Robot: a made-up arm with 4 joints. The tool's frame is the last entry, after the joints.
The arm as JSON. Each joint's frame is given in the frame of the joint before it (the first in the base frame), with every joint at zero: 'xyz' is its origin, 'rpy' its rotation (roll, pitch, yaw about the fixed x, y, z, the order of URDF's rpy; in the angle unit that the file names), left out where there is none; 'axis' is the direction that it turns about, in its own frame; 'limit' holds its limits. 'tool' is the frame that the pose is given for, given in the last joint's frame.
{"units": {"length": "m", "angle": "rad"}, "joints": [
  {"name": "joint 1", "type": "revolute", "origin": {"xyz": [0.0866, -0.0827, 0.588]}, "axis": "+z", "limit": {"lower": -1.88, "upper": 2.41}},
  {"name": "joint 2", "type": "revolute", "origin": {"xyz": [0.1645, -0.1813, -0.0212]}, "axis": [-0.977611, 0.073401, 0.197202], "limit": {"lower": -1.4, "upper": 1.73}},
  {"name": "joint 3", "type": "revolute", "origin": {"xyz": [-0.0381, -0.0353, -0.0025]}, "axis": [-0.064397, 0.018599, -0.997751], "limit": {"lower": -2.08, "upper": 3.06}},
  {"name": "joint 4", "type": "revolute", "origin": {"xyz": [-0.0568, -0.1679, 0.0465]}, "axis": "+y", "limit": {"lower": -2.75, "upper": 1.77}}
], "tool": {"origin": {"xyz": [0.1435, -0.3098, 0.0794], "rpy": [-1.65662, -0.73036, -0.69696]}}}
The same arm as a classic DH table. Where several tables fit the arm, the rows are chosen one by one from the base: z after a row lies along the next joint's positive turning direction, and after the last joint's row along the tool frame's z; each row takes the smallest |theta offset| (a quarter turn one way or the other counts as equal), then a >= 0, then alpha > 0; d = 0 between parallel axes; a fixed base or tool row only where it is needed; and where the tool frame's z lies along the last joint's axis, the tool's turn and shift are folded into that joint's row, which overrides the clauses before.
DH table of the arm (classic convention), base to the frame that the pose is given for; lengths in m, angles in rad. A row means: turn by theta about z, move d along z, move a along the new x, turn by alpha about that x. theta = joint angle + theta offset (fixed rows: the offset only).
base (fixed): d 0.0000; theta offset -0.7624; a 0.1197; alpha 0.0000
joint 1: d 0.6025; theta offset -0.8834; a 0.1685; alpha 1.3723
joint 2: d -0.1458; theta offset -0.0138; a 0.0382; alpha 1.7036
joint 3: d -0.0338; theta offset 1.4942; a 0.0597; alpha -1.5522
joint 4: d -0.6205; theta offset -1.5421; a -0.0924; alpha 0.7565
tool (fixed): d 0.1974; theta offset -2.3708; a 0.0000; alpha 0.0000
Joint limits (rad, base to tool): -1.8800..2.4100 -1.4000..1.7300 -2.0800..3.0600 -2.7500..1.7700

